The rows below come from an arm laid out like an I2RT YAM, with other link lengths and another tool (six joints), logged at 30 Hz.
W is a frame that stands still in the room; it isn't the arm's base.
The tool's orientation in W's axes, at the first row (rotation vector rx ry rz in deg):
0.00, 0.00, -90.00
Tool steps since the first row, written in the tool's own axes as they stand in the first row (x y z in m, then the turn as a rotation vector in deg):
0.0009, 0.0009, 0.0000, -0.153, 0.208, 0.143
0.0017, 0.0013, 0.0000, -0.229, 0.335, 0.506
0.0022, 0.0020, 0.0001, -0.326, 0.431, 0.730
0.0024, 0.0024, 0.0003, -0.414, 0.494, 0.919
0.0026, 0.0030, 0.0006, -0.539, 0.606, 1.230
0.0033, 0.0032, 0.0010, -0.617, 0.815, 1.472
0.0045, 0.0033, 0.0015, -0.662, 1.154, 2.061
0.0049, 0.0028, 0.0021, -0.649, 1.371, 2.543
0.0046, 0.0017, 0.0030, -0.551, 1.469, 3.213
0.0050, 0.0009, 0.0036, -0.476, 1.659, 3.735
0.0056, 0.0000, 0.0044, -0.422, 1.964, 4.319
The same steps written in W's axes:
0.0009, -0.0009, 0.0000, 0.208, 0.153, 0.143
0.0013, -0.0017, 0.0000, 0.335, 0.229, 0.506
0.0020, -0.0022, 0.0001, 0.431, 0.326, 0.730
0.0024, -0.0024, 0.0003, 0.494, 0.414, 0.919
0.0030, -0.0026, 0.0006, 0.606, 0.539, 1.230
0.0032, -0.0033, 0.0010, 0.815, 0.617, 1.472
0.0033, -0.0045, 0.0015, 1.154, 0.662, 2.061
0.0028, -0.0049, 0.0021, 1.371, 0.649, 2.543
0.0017, -0.0046, 0.0030, 1.469, 0.551, 3.213
0.0009, -0.0050, 0.0036, 1.659, 0.476, 3.735
0.0000, -0.0056, 0.0044, 1.964, 0.422, 4.319

